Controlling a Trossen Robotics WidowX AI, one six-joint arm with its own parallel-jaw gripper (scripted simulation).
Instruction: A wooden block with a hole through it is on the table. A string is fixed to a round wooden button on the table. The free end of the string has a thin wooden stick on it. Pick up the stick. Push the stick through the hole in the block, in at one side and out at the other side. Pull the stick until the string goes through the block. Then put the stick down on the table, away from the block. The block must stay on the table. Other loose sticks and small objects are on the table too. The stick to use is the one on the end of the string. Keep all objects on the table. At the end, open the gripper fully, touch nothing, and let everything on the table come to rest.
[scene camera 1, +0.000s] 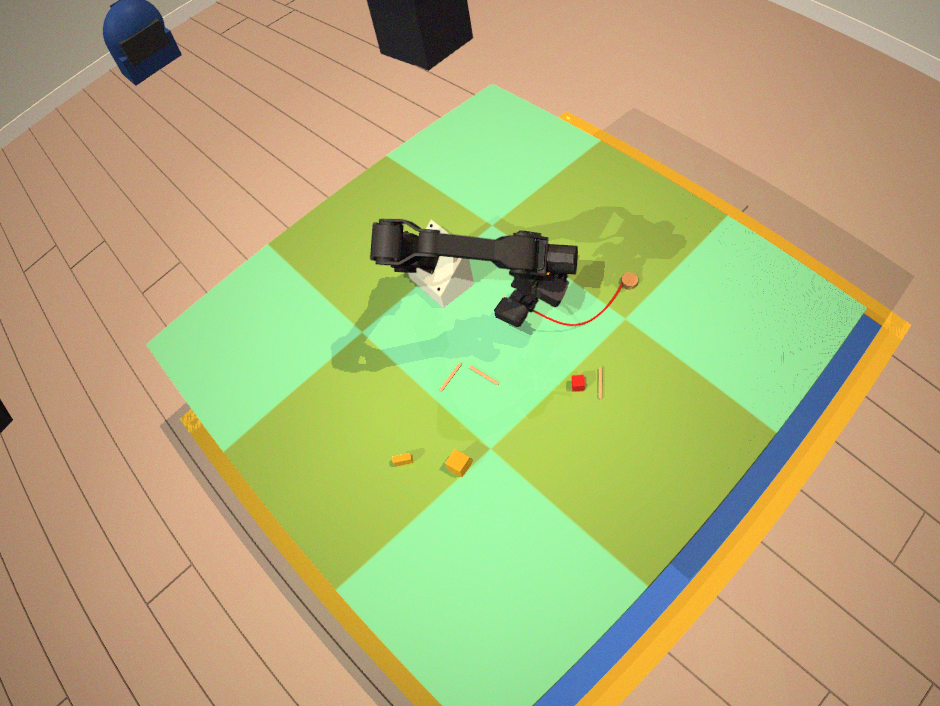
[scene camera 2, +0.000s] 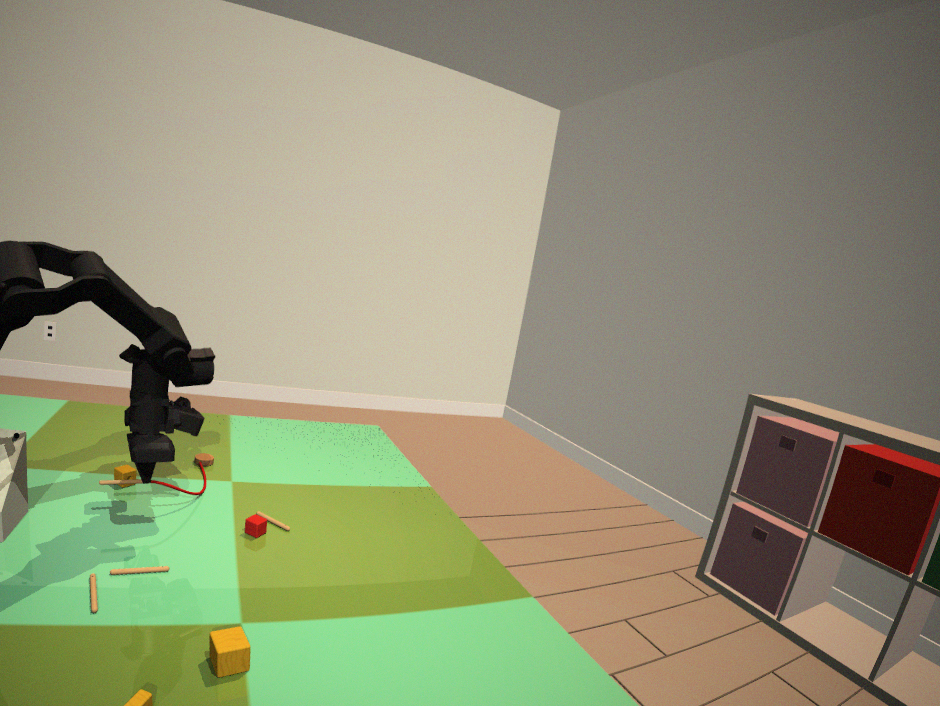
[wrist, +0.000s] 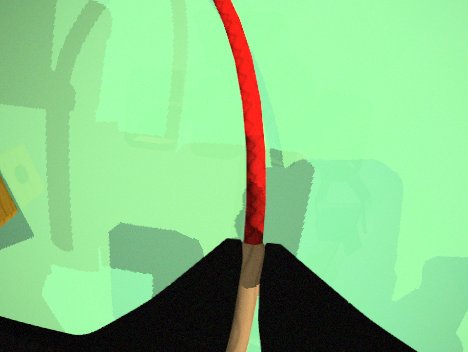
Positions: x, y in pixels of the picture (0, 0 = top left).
gripper: scene camera 1 531, 309; scene camera 2 145, 482; wrist 250, 256
